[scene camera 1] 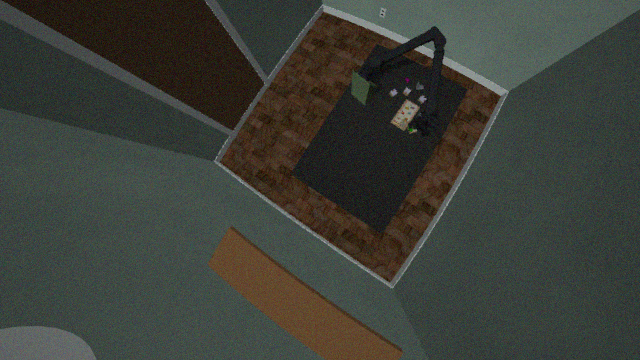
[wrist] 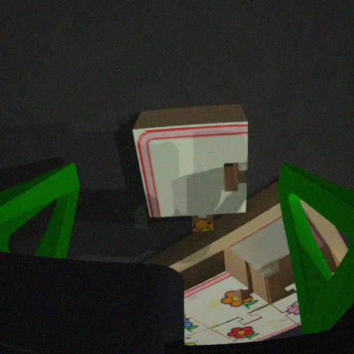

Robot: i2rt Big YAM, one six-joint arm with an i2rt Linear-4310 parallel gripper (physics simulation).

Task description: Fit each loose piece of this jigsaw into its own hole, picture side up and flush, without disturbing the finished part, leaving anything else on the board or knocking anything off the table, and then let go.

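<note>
A loose corner piece (wrist: 175,185) (scene camera 1: 413,131) lies picture side up on the dark table just outside the puzzle board. It has a red-and-pink border on two edges, a notch at its right and an orange-flowered tab at its lower edge in the wrist view. My gripper (wrist: 178,174) (scene camera 1: 415,128) is open and empty above the piece, one green finger to each side. The puzzle board (wrist: 225,239) (scene camera 1: 398,120) has a wooden rim. An empty corner hole (wrist: 267,242) shows beside the finished part (wrist: 225,320), which has several flowers. My right finger and dark housing hide some of the board.
Pale loose pieces (scene camera 1: 393,93) (scene camera 1: 407,91) (scene camera 1: 422,99) lie behind the board in the scene view. A grey object (scene camera 1: 419,86) and a small magenta object (scene camera 1: 407,80) are farther back. A green panel (scene camera 1: 360,88) stands near the arm's base, and the arm (scene camera 1: 436,70) reaches over the table.
</note>
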